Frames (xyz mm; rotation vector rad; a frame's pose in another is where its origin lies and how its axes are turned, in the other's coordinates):
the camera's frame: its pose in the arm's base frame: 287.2 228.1 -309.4 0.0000 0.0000 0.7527
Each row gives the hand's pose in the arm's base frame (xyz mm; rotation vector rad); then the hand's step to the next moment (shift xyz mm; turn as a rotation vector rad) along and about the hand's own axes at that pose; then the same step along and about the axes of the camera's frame.
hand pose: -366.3 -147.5 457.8 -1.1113 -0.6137 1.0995
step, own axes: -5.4 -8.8 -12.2 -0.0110 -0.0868 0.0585
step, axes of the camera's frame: 1.6 -15.3 4.3 -0.0083 0.0207 0.1029
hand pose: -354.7 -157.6 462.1 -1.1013 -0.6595 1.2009
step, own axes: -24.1 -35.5 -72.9 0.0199 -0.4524 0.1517
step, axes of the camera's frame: 21.2 -81.4 9.2 0.0878 0.0203 0.4690
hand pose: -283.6 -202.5 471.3 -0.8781 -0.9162 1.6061
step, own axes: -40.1 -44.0 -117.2 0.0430 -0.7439 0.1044
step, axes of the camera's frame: 83.7 -101.0 -8.5 0.2568 -0.0323 0.7065
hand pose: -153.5 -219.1 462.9 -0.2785 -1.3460 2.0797
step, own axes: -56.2 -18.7 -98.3 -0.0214 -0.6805 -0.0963
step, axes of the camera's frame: 102.4 -36.2 -37.1 0.4102 -0.0497 0.5496
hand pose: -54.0 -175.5 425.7 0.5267 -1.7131 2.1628
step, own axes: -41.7 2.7 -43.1 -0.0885 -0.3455 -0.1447
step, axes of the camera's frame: 50.7 7.6 -31.3 0.3145 0.0000 0.2218
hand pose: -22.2 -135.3 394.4 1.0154 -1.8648 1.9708
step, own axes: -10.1 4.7 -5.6 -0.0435 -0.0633 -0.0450
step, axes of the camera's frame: 7.1 3.5 -9.6 0.0851 0.0088 0.0247
